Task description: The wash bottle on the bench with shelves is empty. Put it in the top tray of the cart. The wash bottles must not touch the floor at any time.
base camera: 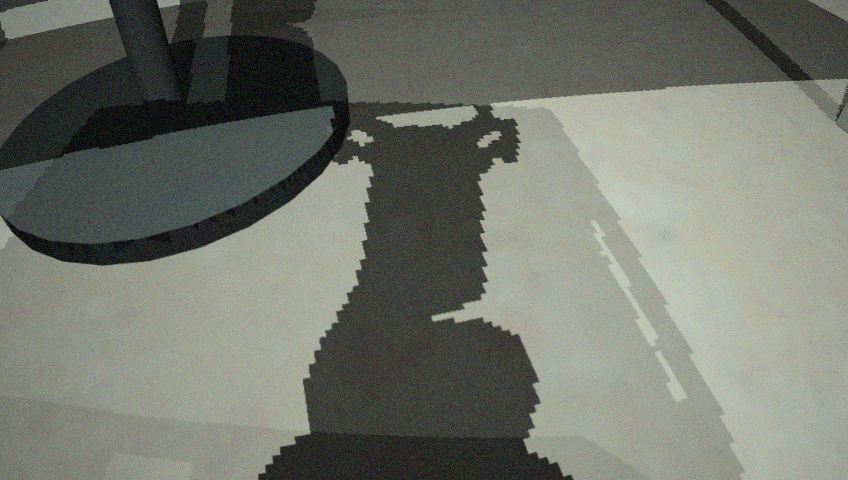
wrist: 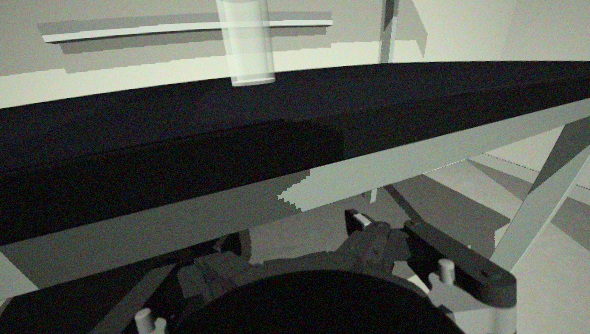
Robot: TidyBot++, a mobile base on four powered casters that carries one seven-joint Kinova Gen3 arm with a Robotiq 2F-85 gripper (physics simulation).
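Frame: origin at the arm's base, x up, y back, z right, level; millimetres.
Where they show: gripper, between the fingertips: (wrist: pixel 293 230).
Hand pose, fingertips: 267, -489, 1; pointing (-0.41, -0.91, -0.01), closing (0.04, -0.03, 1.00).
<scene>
After its pixels a point has its place, as x, y, z.
The white, translucent wash bottle (wrist: pixel 250 47) {407, -642, -27} stands upright on the dark bench top (wrist: pixel 425 92) {366, -483, 84} in the upper part of the wrist view. Its upper part and cap are cut off by the top of the view. My gripper (wrist: pixel 293 230) {268, -489, 1} is open and empty. Its fingers show low in the wrist view, below the bench's pale front rail, apart from the bottle. The bottle does not show in the base camera view, and the cart cannot be made out in either view.
A round dark base with a pole (base camera: pixel 172 184) stands on the floor at the left of the base camera view. A bench leg (wrist: pixel 545 200) {47, -691, 647} runs down at the right of the wrist view. A pale horizontal bar (wrist: pixel 150 32) {521, -1160, -411} lies behind the bottle, and an upright post (wrist: pixel 388 35) {478, -1351, 502} stands at the back.
</scene>
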